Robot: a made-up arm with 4 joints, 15 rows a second.
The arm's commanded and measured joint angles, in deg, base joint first. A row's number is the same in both.
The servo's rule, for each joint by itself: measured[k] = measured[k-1] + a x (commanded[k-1-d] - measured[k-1]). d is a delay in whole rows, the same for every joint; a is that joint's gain. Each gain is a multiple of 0.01, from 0.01 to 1. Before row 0 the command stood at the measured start. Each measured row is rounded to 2 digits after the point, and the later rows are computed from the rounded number. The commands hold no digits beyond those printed.
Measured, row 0: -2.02, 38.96, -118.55, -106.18
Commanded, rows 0 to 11: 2.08, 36.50, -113.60, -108.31; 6.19, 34.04, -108.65, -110.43; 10.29, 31.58, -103.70, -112.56; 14.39, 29.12, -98.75, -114.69; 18.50, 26.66, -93.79, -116.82; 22.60, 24.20, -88.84, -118.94; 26.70, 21.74, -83.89, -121.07; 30.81, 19.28, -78.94, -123.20; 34.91, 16.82, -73.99, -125.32; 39.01, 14.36, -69.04, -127.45; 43.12, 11.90, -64.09, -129.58; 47.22, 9.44, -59.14, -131.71
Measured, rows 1 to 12: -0.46, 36.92, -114.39, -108.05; 2.07, 34.53, -109.57, -110.14; 5.19, 32.08, -104.64, -112.27; 8.69, 29.62, -99.69, -114.40; 12.42, 27.16, -94.73, -116.53; 16.29, 24.70, -89.78, -118.65; 20.25, 22.24, -84.83, -120.78; 24.26, 19.78, -79.88, -122.91; 28.31, 17.32, -74.93, -125.03; 32.38, 14.86, -69.98, -127.16; 36.46, 12.40, -65.03, -129.29; 40.55, 9.94, -60.08, -131.42
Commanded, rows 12 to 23: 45.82, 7.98, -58.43, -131.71; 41.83, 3.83, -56.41, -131.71; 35.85, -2.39, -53.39, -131.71; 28.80, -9.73, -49.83, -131.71; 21.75, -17.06, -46.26, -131.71; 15.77, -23.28, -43.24, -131.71; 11.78, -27.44, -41.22, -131.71; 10.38, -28.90, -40.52, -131.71; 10.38, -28.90, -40.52, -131.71; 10.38, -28.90, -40.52, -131.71; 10.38, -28.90, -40.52, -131.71; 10.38, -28.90, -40.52, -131.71
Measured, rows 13 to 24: 42.55, 8.31, -58.69, -131.68; 42.28, 4.59, -56.77, -131.71; 39.84, -1.20, -53.93, -131.71; 35.64, -8.28, -50.49, -131.71; 30.36, -15.57, -46.94, -131.71; 24.82, -21.97, -43.83, -131.71; 19.86, -26.51, -41.64, -131.71; 16.26, -28.49, -40.70, -131.71; 14.03, -28.83, -40.55, -131.71; 12.64, -28.89, -40.52, -131.71; 11.78, -28.90, -40.52, -131.71; 11.25, -28.90, -40.52, -131.71
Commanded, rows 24 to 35: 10.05, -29.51, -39.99, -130.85; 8.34, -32.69, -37.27, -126.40; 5.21, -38.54, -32.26, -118.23; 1.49, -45.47, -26.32, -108.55; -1.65, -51.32, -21.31, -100.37; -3.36, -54.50, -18.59, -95.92; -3.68, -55.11, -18.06, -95.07; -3.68, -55.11, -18.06, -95.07; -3.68, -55.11, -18.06, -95.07; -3.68, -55.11, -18.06, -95.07; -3.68, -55.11, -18.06, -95.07; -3.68, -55.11, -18.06, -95.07
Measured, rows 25 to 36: 10.79, -29.41, -40.07, -130.95; 9.86, -32.13, -37.72, -126.95; 8.09, -37.45, -33.13, -119.28; 5.58, -44.11, -27.41, -109.84; 2.83, -50.09, -22.29, -101.51; 0.48, -53.75, -19.18, -96.59; -1.10, -54.88, -18.24, -95.25; -2.08, -55.07, -18.09, -95.09; -2.69, -55.10, -18.06, -95.07; -3.07, -55.11, -18.06, -95.07; -3.30, -55.11, -18.06, -95.07; -3.44, -55.11, -18.06, -95.07
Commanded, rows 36 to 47: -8.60, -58.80, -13.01, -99.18; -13.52, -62.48, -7.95, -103.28; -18.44, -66.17, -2.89, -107.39; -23.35, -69.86, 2.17, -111.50; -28.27, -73.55, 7.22, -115.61; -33.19, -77.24, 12.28, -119.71; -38.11, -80.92, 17.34, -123.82; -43.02, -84.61, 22.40, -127.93; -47.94, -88.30, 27.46, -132.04; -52.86, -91.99, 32.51, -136.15; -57.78, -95.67, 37.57, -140.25; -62.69, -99.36, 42.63, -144.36
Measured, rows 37 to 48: -5.40, -58.17, -13.82, -98.69; -8.49, -61.75, -8.89, -102.73; -12.27, -65.42, -3.85, -106.83; -16.48, -69.11, 1.21, -110.94; -20.96, -72.80, 6.26, -115.05; -25.61, -76.49, 11.32, -119.15; -30.36, -80.17, 16.38, -123.26; -35.17, -83.86, 21.44, -127.37; -40.02, -87.55, 26.50, -131.48; -44.90, -91.24, 31.55, -135.59; -49.79, -94.92, 36.61, -139.69; -54.69, -98.61, 41.67, -143.80
